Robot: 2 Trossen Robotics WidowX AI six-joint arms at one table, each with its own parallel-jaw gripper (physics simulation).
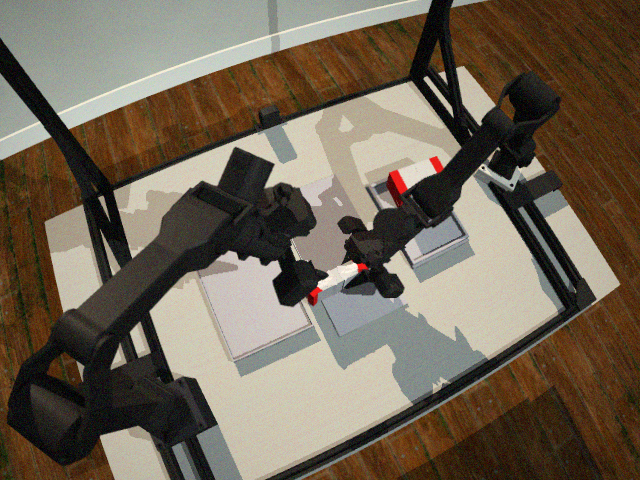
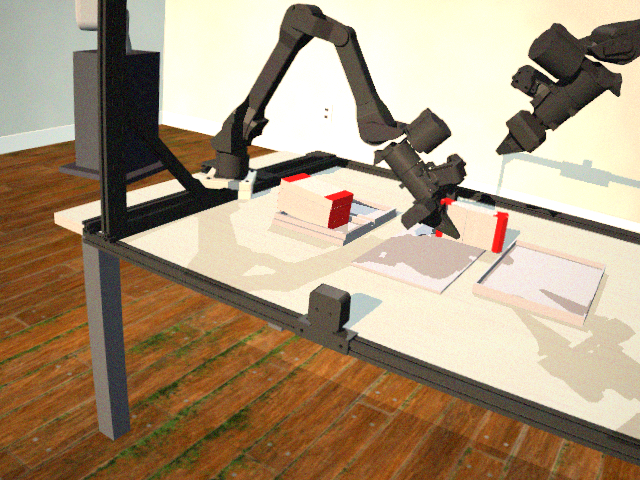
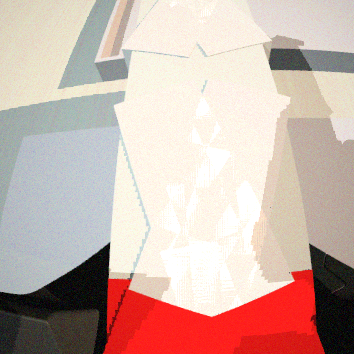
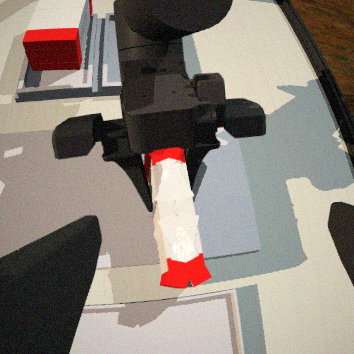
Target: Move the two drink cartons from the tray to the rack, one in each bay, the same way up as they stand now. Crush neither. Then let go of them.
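Where they show: left gripper, fingertip midpoint: (image 1: 342, 281) (image 2: 461, 234) (image 3: 203, 225) (image 4: 167, 207); right gripper, fingertip midpoint: (image 1: 317, 254) (image 2: 507, 144) (image 4: 218, 222); left arm's base, link origin: (image 1: 502, 165) (image 2: 230, 175); right arm's base, link origin: (image 1: 170, 413).
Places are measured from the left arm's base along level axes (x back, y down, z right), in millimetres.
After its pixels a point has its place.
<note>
One red-and-white carton (image 1: 413, 173) @(x -187, y -38, z 176 mm) (image 2: 310, 198) @(x -175, y -25, z 193 mm) (image 4: 55, 47) @(x -238, y -20, z 188 mm) sits in one bay of the grey rack (image 1: 440, 251) @(x -290, y 17, z 38 mm) (image 2: 310, 231) @(x -180, y 28, z 222 mm) (image 4: 70, 94) @(x -278, y 29, z 193 mm); no carton shows in the other bay. The second carton (image 1: 334, 279) @(x -486, y -37, z 195 mm) (image 2: 473, 222) @(x -475, y -14, z 210 mm) (image 3: 200, 190) @(x -453, y -37, z 181 mm) (image 4: 175, 225) @(x -488, y -36, z 205 mm) is upright on its narrow side at the flat plate, its white sides creased. My left gripper (image 1: 349, 273) @(x -464, y 20, z 185 mm) (image 2: 447, 227) (image 3: 210, 250) @(x -464, y 20, z 185 mm) (image 4: 167, 207) @(x -464, y 20, z 185 mm) is shut on it near one end, a finger on each side. My right gripper (image 2: 501, 151) @(x -505, y -168, z 228 mm) (image 4: 218, 222) @(x -505, y -168, z 228 mm) is open and empty, above the carton's other end. The tray (image 1: 253, 310) @(x -614, y 30, z 302 mm) (image 2: 563, 263) @(x -643, y 30, z 263 mm) (image 4: 165, 330) @(x -562, y 30, z 262 mm) holds no carton.
The flat pale plate (image 1: 325, 227) (image 2: 413, 258) (image 4: 225, 200) lies between the tray and the rack. A dark frame (image 1: 186, 151) @(x -399, y 40, z 661 mm) (image 2: 232, 299) @(x -78, y 47, z 470 mm) runs around the table, with a small black block (image 1: 268, 116) @(x -225, y -12, z 541 mm) (image 2: 328, 310) @(x -212, y 2, z 561 mm) on its edge. Both arms reach in close together over the middle.
</note>
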